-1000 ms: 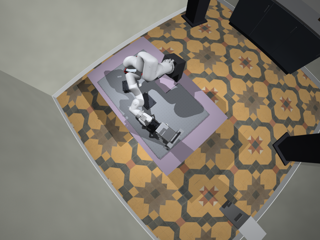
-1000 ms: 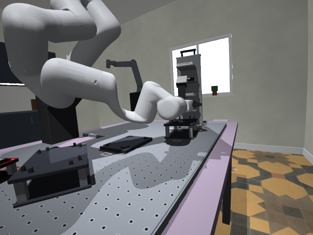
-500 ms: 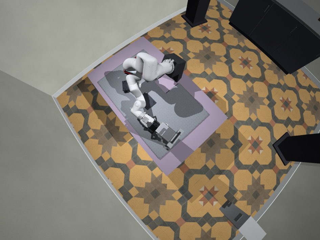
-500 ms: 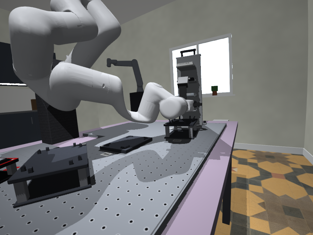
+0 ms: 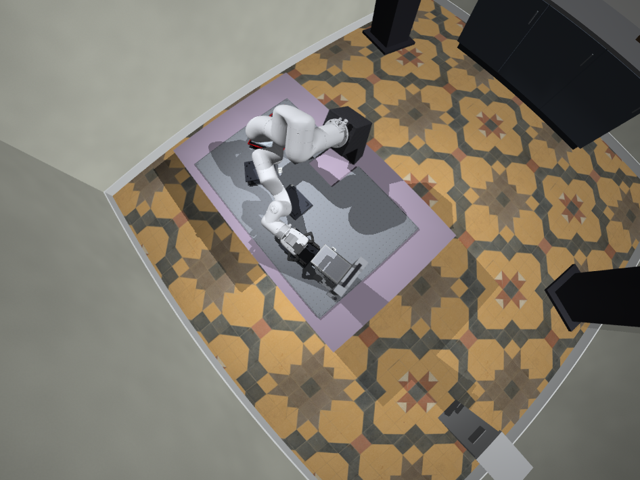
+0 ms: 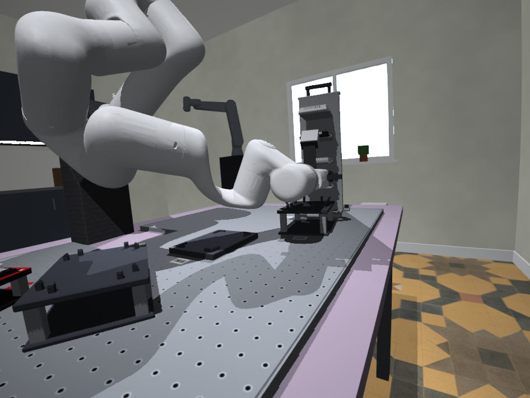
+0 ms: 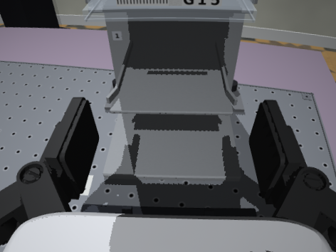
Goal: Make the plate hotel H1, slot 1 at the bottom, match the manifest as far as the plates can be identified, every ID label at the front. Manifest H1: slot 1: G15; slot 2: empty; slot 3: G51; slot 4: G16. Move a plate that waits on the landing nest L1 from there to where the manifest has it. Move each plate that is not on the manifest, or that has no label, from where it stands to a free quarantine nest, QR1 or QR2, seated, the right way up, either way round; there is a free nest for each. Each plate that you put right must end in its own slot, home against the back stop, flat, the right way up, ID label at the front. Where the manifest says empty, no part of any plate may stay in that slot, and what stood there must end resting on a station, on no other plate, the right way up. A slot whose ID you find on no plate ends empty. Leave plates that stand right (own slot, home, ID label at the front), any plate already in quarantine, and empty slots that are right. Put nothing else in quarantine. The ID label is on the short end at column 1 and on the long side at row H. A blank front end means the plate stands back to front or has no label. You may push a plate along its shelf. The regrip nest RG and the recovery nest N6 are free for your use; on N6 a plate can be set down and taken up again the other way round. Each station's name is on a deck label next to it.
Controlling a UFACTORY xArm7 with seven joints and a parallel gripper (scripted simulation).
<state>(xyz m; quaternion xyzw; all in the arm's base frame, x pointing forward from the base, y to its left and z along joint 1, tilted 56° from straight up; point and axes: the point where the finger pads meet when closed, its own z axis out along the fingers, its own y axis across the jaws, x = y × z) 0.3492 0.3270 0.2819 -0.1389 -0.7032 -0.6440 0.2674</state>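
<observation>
Now: hand 40 mm past the clear plate labelled G15, 90 mm to the right of it and 50 mm below it. Round my hand: slot mark 2 (120 mm behind, 130 mm to the left, 50 mm above); H1 deck label (110 mm behind, 10 mm to the left, 130 mm below); black plate labelled G51 (40 mm behind, 90 mm to the left, 130 mm above).
</observation>
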